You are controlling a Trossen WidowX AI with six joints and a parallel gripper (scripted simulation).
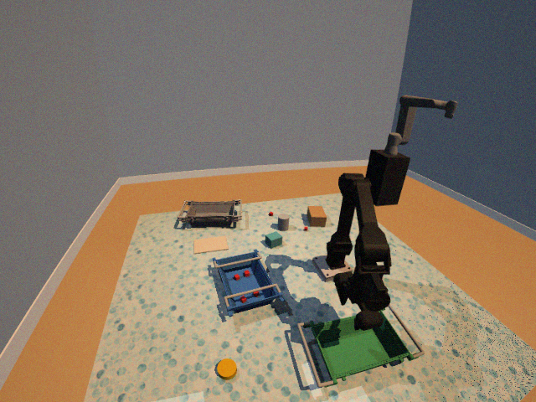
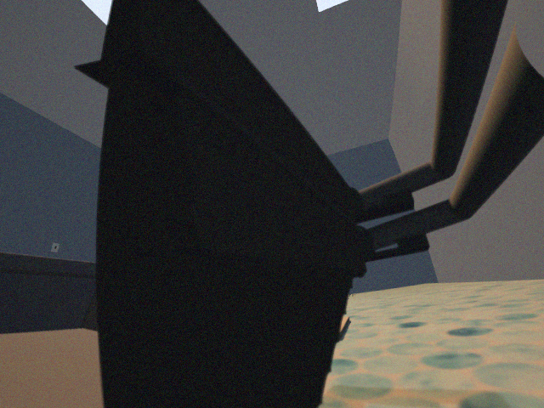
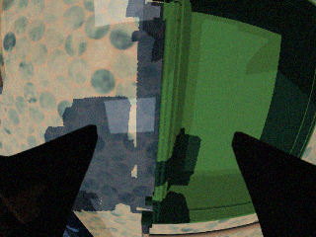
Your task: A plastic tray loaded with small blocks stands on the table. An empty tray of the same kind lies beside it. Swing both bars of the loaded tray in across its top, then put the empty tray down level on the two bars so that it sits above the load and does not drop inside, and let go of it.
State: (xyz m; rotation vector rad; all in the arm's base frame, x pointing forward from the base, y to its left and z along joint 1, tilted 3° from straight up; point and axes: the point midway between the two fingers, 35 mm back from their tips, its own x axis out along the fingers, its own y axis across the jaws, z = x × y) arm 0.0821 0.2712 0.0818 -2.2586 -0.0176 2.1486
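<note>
My gripper tip is 70 mm to the right of the green tray and 20 mm above it. Round my gripper tip: orange disc (360 mm ahead, 60 mm to the left, 60 mm below); teal cube (120 mm ahead, 480 mm to the right, 50 mm below); small red thing (60 mm behind, 560 mm to the right, 60 mm below).
</note>
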